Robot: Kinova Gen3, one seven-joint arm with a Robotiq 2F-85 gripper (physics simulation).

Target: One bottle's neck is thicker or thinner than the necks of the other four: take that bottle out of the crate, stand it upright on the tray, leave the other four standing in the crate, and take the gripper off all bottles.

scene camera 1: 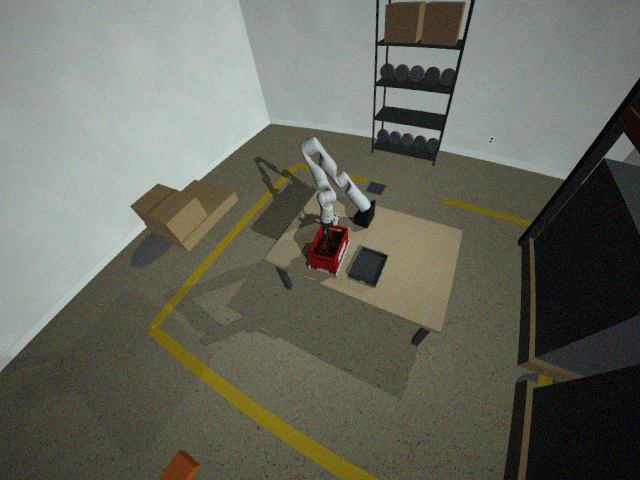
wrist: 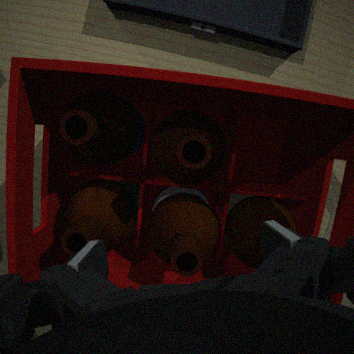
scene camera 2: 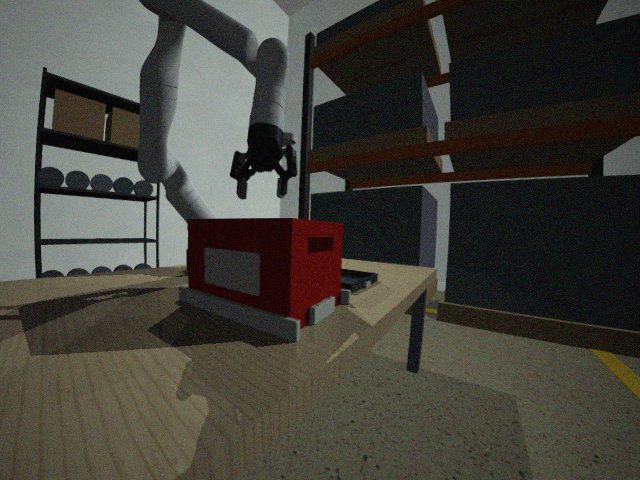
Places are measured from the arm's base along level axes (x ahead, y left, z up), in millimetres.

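Where they show: gripper, fingertip midpoint: (scene camera 1: 326, 234) (wrist: 183, 247) (scene camera 2: 260, 198); arm's base at its link origin: (scene camera 1: 365, 208).
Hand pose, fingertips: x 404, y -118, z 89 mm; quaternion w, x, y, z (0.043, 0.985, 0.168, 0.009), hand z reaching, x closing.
Note:
Each offset is from my fingertips to the top centre of the thing. "spot": to the spot under its first point. Level surfaces: height alone.
The red crate {dx +6, dy +10, dz -47 mm} (scene camera 1: 321, 264) (scene camera 2: 316, 281) (wrist: 150, 74) has six compartments. In the wrist view, brown bottles stand upright in five: one at the upper left (wrist: 76, 127), one at the upper middle (wrist: 194, 151), one at the lower left (wrist: 97, 207), one at the lower middle (wrist: 185, 230) and one at the lower right (wrist: 250, 225), its neck hidden by a finger. The upper right compartment is empty. I cannot tell surely which neck differs. My gripper (scene camera 1: 325, 236) (scene camera 2: 261, 192) (wrist: 183, 247) is open and empty, above the crate's rim. The dark tray (scene camera 1: 368, 266) (scene camera 2: 356, 280) (wrist: 215, 15) holds no bottle.
The crate and tray stand side by side on a wooden table {dz -222 mm} (scene camera 1: 413, 263) (scene camera 2: 103, 392), with a gap between them. Grey strips {spot: dx +65, dy -88, dz -209 mm} (scene camera 2: 242, 316) run along the crate's foot. The arm's black base (scene camera 1: 364, 215) stands behind them. Shelving and cardboard boxes (scene camera 1: 180, 217) are away from the table.

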